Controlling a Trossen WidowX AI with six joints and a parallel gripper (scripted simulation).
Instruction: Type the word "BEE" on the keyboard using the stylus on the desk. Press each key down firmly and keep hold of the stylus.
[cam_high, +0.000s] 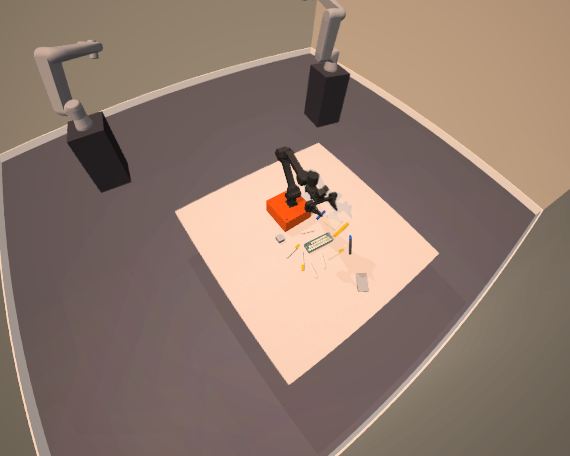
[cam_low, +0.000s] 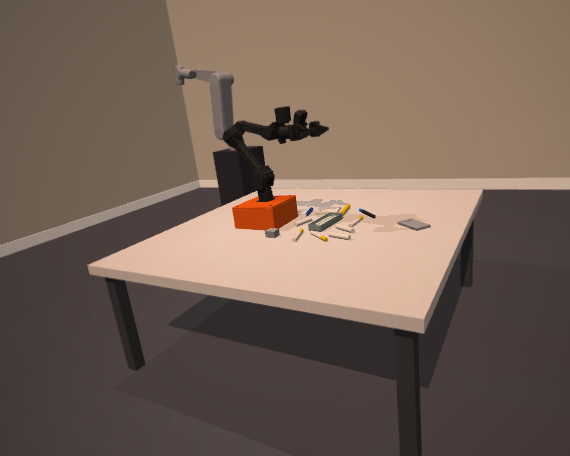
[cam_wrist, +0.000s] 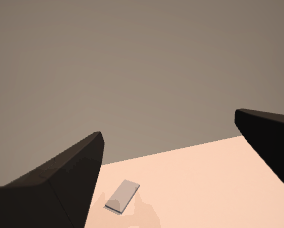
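Now: gripper tip 400 mm above the blue stylus, 220 mm past it and 140 mm to the right of it. Also, from my gripper tip: grey stylus tip (400 mm below, 210 mm behind, 110 mm to the left); then grey cube (400 mm below, 180 mm behind, 170 mm to the right); then yellow marker (400 mm below, 230 mm to the left, 70 mm behind).
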